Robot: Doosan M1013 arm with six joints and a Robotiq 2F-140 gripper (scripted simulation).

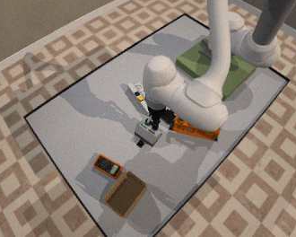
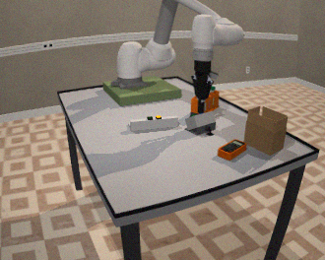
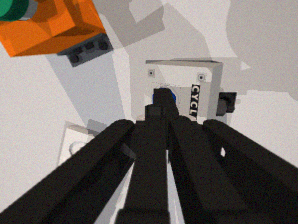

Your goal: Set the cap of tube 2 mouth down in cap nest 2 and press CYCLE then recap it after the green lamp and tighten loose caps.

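The blue key lies 4 cm below my hand. Also, from my hand: orange multimeter: 29 cm ahead, 3 cm to the right, 9 cm below; then grey key housing: 2 cm ahead, 2 cm to the right, 5 cm below; then green key: 1 cm ahead, 4 cm to the right, 4 cm below.
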